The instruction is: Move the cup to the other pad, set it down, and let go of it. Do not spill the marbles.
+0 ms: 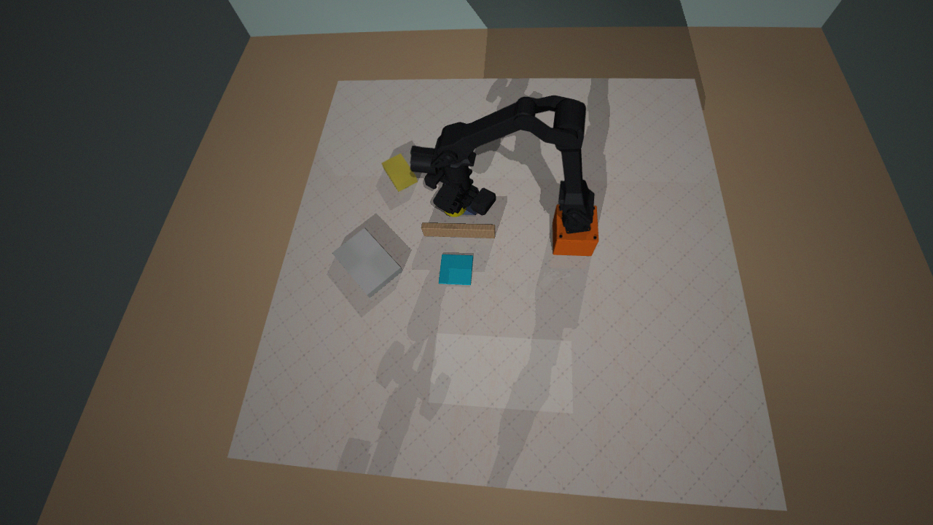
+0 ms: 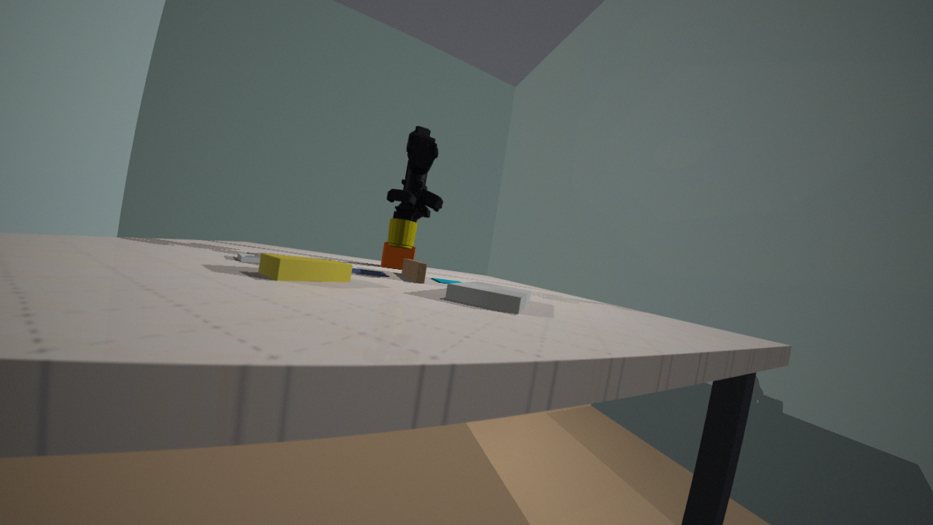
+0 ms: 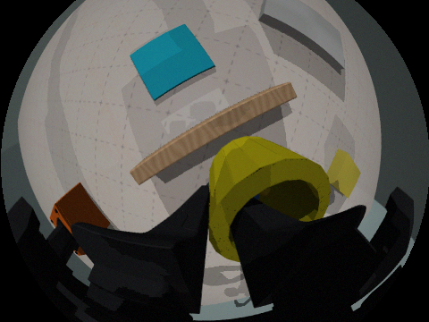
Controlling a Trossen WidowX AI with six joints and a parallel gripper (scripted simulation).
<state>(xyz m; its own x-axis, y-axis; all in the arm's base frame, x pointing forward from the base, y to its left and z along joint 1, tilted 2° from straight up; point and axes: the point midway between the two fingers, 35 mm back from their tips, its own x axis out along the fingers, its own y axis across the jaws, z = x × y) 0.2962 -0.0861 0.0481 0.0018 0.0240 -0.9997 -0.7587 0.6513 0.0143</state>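
The teal pad lies 4 cm ahead of my gripper tip, 14 cm to the left of it and 12 cm below it. The rest, counted from my gripper tip: grey block 30 cm ahead, 8 cm to the left, 10 cm below; then wooden bar 2 cm ahead, 2 cm to the left, 10 cm below; then cup 2 cm ahead, 2 cm to the right.
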